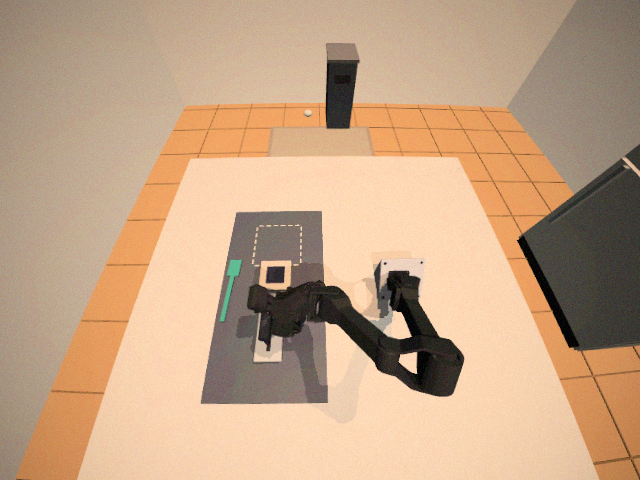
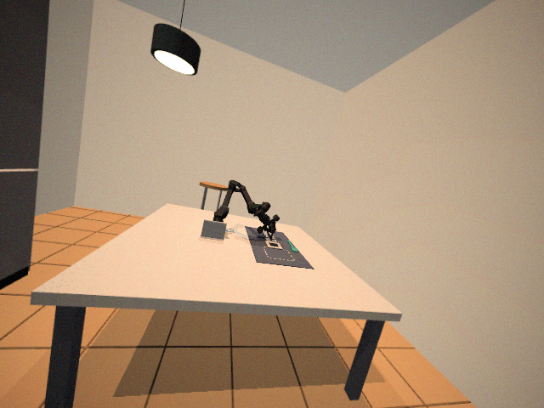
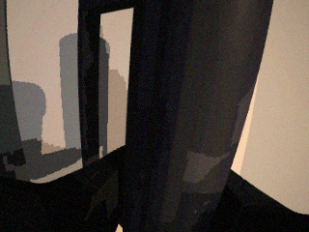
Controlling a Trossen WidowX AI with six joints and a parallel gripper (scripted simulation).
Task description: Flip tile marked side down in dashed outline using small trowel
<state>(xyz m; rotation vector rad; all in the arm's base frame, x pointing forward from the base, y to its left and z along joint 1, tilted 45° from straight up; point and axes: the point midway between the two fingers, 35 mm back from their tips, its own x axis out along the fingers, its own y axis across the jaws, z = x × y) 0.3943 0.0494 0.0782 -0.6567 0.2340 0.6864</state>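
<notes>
Right now the dark grey mat is 9 cm to the right of my gripper tip, 8 cm below it and 2 cm behind it. Also, from my gripper tip: green trowel 12 cm ahead, 11 cm to the right, 5 cm below; tile 14 cm to the right, 5 cm below, 3 cm behind.
</notes>
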